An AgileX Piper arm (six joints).
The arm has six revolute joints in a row. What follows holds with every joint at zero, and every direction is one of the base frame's.
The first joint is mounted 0.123 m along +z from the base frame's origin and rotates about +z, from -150 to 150 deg.
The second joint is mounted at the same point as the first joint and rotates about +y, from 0 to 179.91 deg.
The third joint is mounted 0.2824 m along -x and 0.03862 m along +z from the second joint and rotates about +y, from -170 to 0 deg.
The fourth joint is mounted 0.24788 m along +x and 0.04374 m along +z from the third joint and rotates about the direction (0.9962, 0, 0.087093), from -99.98 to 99.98 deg.
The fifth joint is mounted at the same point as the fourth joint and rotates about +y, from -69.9 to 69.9 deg.
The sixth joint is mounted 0.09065 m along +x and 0.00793 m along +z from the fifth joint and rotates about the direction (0.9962, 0, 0.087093), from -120 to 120 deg.
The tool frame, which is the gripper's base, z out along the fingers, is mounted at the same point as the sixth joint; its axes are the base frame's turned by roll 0, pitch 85.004 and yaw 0 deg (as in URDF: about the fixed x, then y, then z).
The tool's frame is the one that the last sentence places.
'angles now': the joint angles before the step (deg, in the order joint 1, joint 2, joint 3, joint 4, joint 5, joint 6). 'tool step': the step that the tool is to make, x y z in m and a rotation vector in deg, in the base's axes. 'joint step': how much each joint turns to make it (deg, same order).
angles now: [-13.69 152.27 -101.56 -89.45 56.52 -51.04]
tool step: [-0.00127 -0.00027 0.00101 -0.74 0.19 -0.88]
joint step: [0.05 0.00 0.00 0.13 1.20 0.00]
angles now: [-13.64 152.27 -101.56 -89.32 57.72 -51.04]
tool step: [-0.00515 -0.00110 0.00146 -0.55 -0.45 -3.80]
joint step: [0.00 -0.07 0.00 2.07 2.95 0.68]
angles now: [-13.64 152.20 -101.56 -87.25 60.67 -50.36]
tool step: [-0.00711 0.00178 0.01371 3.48 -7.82 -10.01]
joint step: [0.10 -2.26 0.00 8.22 2.98 5.55]
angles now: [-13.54 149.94 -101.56 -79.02 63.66 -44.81]
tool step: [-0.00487 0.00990 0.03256 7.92 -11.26 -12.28]
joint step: [0.41 -5.50 0.00 13.99 1.64 4.84]
